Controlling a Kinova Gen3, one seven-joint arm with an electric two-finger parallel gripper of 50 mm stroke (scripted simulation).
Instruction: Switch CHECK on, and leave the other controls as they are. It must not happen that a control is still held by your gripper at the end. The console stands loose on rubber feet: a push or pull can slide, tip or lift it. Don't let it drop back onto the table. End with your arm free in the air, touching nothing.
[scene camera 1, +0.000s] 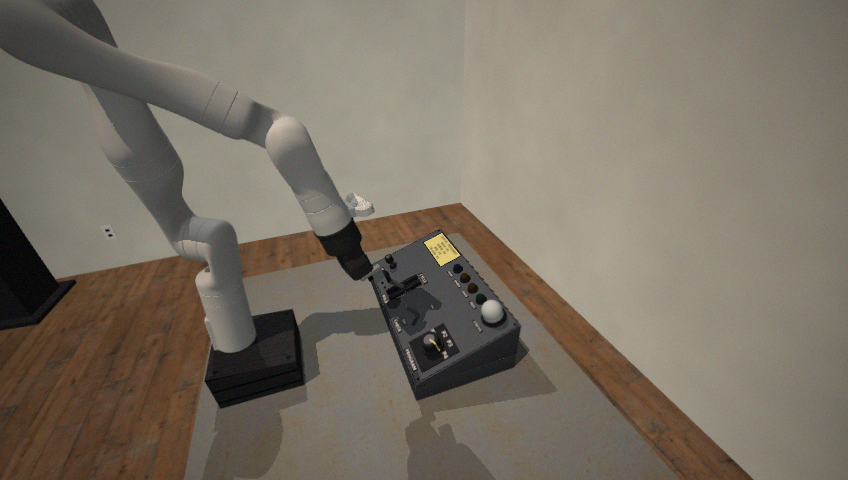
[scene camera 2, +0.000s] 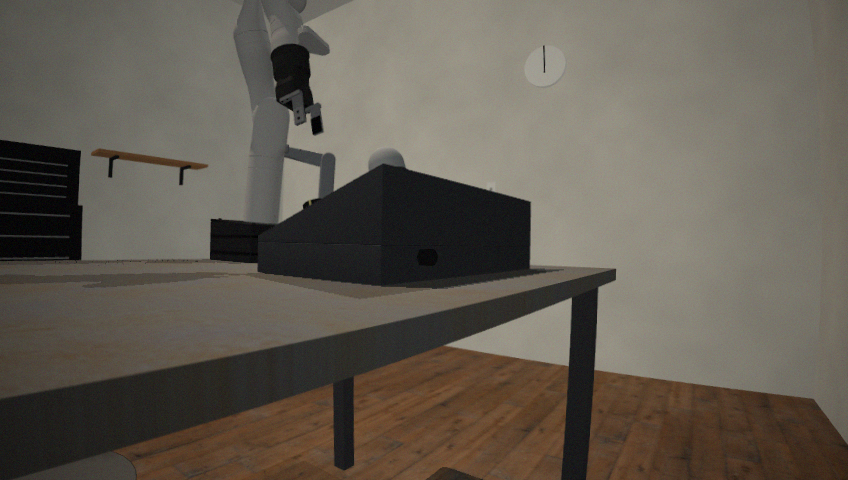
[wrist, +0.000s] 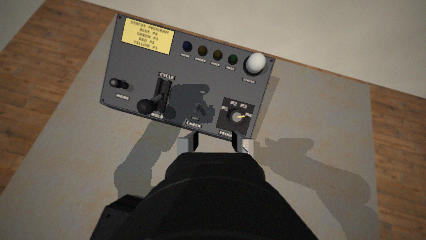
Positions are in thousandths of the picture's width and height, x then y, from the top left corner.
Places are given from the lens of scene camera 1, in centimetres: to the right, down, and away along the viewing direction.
my gripper (scene camera 1: 448, 591): -10, 10, 77
dark console (scene camera 1: 550, 699): 10, 23, 84
